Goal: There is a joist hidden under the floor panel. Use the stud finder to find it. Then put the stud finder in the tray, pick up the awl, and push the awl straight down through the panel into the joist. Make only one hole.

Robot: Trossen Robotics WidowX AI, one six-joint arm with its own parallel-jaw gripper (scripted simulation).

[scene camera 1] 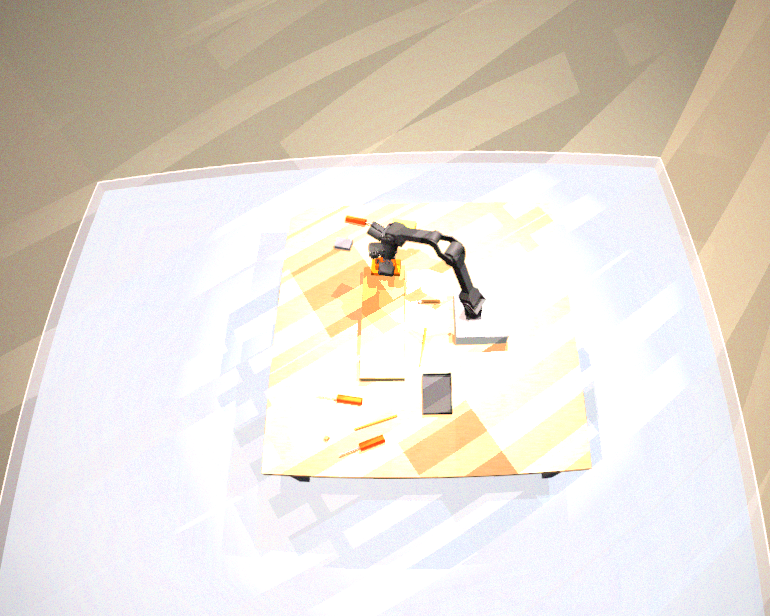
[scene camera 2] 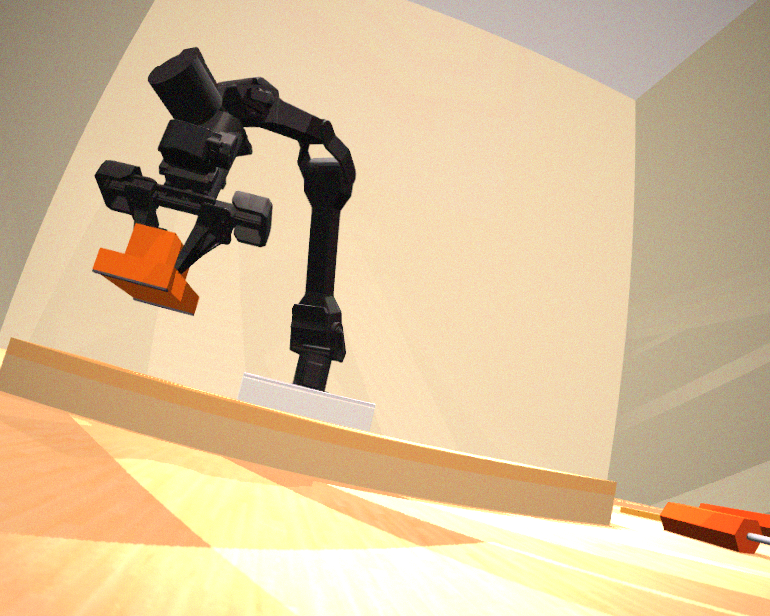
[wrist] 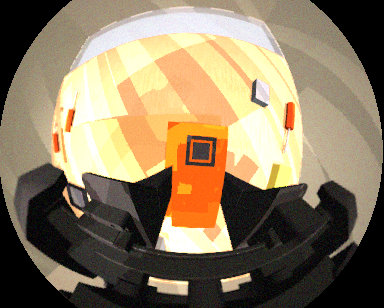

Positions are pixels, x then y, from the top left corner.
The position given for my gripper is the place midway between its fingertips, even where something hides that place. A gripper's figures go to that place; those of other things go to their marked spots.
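Labels:
My gripper (scene camera 2: 153, 269) is 49 cm from the lens. A stud finder (scene camera 2: 146, 271) is here too, and the stud finder is 44 cm from the lens.

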